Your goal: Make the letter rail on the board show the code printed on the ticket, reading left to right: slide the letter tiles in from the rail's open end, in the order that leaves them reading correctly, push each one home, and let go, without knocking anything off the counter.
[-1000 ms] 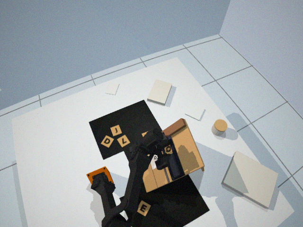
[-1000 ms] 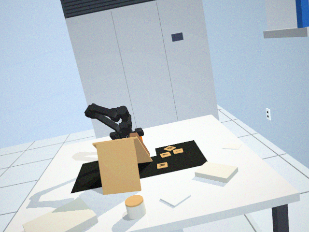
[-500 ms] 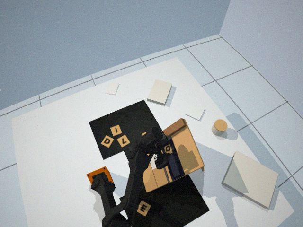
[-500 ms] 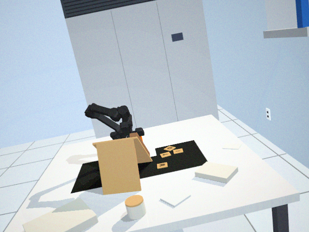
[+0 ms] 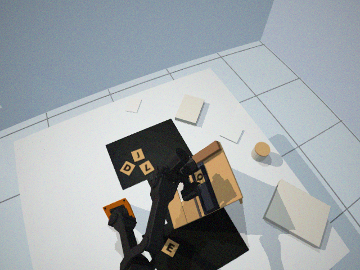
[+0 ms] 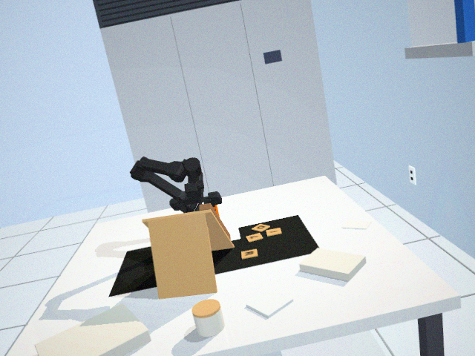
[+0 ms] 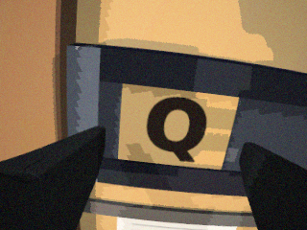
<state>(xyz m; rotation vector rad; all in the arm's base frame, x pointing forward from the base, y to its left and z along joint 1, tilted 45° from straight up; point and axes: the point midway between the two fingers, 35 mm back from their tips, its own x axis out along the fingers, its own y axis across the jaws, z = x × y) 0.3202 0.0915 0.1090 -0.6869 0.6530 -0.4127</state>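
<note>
Right now the white ticket is 50 mm behind my gripper tip, 10 mm to the right of it and 90 mm below it. Also, from my gripper tip: pale box (390 mm ahead, 320 mm to the right, 160 mm below); then lidded jar (390 mm ahead, 30 mm to the left, 140 mm below); then black mat (150 mm behind, 20 mm to the left, 180 mm below).
</note>
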